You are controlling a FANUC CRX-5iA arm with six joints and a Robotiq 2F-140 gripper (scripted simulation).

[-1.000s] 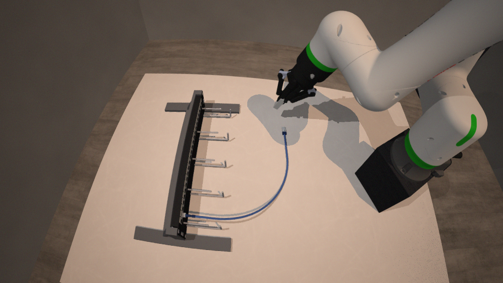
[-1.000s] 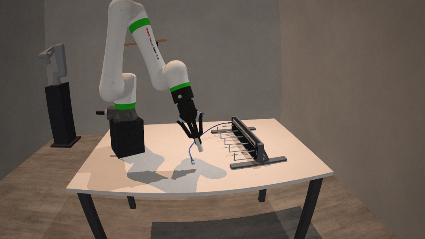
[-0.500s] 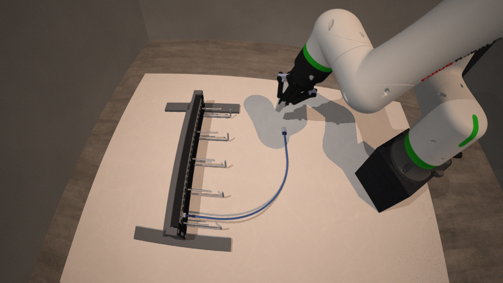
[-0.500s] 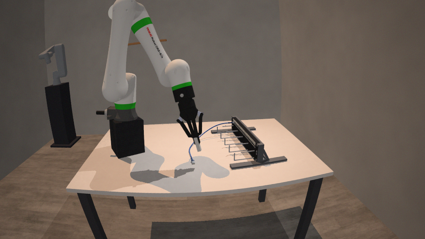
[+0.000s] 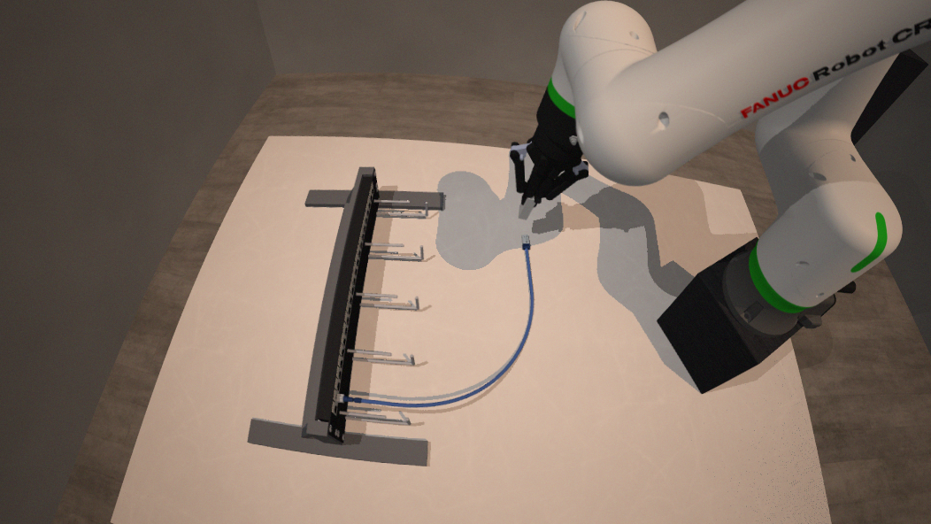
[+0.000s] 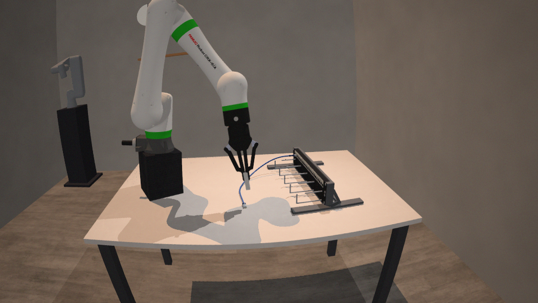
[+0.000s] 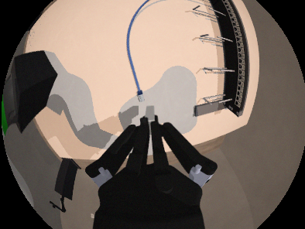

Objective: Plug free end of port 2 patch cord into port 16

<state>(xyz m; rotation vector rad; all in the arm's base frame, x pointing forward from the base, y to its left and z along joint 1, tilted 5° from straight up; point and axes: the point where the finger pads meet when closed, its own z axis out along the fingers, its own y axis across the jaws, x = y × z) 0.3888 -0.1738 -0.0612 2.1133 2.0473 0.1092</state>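
My hand is 1 cm past the plug and 10 cm above it.
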